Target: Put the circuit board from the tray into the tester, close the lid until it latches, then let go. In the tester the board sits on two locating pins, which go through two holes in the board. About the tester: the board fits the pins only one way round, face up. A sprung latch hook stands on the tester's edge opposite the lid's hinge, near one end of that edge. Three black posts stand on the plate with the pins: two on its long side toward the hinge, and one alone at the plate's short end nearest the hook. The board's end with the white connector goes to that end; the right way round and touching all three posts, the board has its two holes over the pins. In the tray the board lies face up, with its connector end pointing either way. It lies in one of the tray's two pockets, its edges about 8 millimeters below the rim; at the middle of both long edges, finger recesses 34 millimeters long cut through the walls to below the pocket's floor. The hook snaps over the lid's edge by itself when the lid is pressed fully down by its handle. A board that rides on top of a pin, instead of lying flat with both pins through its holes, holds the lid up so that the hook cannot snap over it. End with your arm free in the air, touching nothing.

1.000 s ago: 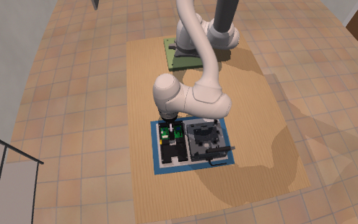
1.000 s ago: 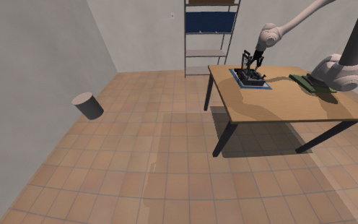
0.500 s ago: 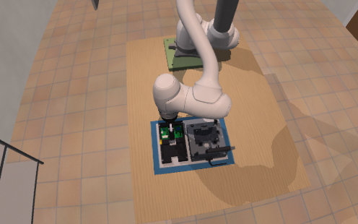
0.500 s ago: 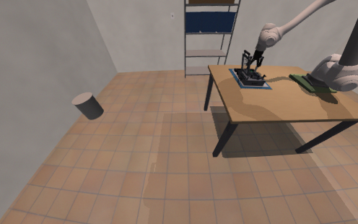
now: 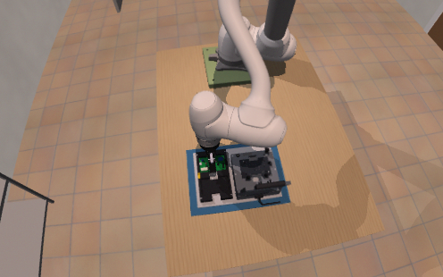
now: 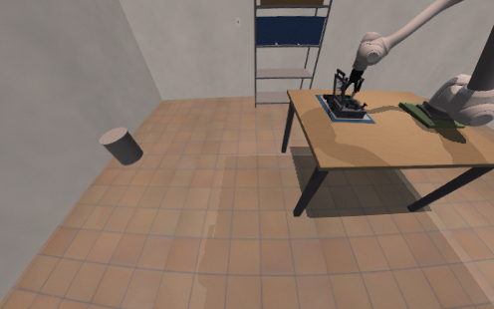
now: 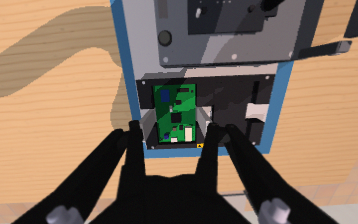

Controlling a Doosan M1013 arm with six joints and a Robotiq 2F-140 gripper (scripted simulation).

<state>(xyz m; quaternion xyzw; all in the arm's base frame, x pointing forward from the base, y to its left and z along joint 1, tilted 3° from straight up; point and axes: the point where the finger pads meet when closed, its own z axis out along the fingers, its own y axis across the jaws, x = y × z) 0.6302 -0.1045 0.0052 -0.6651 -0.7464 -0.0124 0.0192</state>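
My hand is 20 mm above the green circuit board. From my hand the other things lie so: tester lid (160 mm ahead, 190 mm to the left, 140 mm above); pin plate (40 mm ahead, 180 mm to the left, 30 mm above).
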